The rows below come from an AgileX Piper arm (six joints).
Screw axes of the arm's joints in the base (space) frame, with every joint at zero. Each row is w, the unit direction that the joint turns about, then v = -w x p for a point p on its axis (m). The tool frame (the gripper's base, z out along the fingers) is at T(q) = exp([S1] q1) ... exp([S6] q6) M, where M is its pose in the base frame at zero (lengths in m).
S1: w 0 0 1 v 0 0 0
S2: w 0 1 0 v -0.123 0 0
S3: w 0 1 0 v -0.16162 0 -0.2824
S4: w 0.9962 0 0.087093 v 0 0.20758 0
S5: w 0 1 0 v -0.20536 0 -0.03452
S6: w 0.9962 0 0.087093 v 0 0.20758 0
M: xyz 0.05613 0 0.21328 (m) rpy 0 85.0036 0 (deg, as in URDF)
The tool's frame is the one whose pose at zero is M.
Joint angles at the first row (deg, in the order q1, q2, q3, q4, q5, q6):
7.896 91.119 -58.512 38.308 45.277 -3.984
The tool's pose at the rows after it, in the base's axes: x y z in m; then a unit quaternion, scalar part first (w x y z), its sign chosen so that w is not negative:
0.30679 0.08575 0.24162 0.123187 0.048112 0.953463 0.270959
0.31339 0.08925 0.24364 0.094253 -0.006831 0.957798 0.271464
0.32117 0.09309 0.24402 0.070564 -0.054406 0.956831 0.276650
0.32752 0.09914 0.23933 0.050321 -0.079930 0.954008 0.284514
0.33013 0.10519 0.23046 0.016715 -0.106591 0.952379 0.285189
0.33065 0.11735 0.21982 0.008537 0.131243 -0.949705 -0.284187
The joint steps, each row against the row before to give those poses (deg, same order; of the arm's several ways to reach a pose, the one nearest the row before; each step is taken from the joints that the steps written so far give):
0.111 1.135 -3.474 -0.788 4.289 -3.291
-0.001 2.544 -3.895 -0.952 6.035 -3.902
0.070 2.741 -3.667 -0.134 4.924 -3.836
0.554 2.585 -2.258 0.576 2.630 -2.094
0.828 2.596 -1.566 -0.575 3.213 -1.451
1.958 2.312 -0.797 -0.318 1.212 -0.961

